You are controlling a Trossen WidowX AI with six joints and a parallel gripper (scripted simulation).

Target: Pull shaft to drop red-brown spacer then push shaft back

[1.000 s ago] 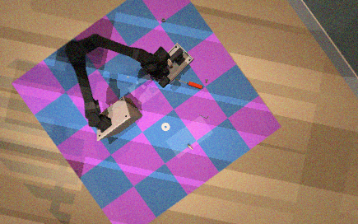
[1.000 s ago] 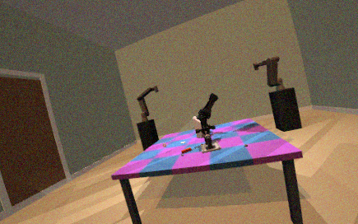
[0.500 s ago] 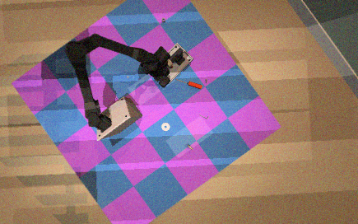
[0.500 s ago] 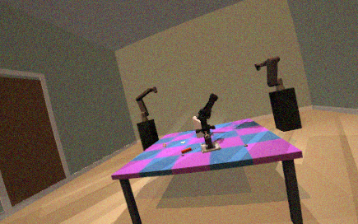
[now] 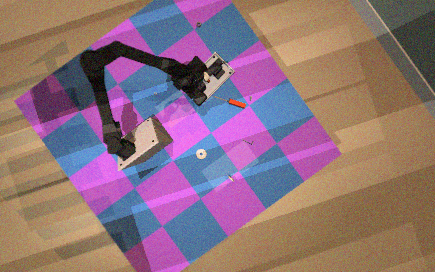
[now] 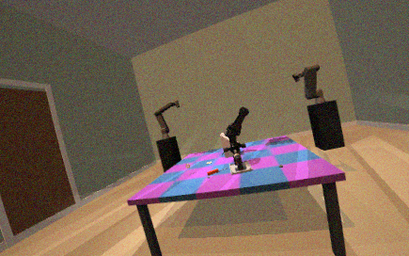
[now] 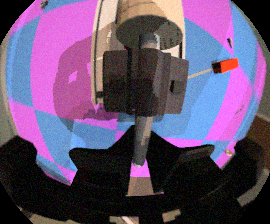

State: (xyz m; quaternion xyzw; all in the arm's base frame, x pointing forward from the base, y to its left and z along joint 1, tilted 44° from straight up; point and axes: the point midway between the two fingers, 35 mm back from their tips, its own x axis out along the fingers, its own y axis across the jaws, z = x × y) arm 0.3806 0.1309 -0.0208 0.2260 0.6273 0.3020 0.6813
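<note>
Right now the thin grey shaft is 50 mm ahead of my gripper tip, 30 mm above it and 10 mm to the left of it. Also, from my gripper tip: tan cylinder 90 mm ahead, 30 mm above, 10 mm to the left; red-handled tool 150 mm to the right, 130 mm ahead, 40 mm below.
</note>
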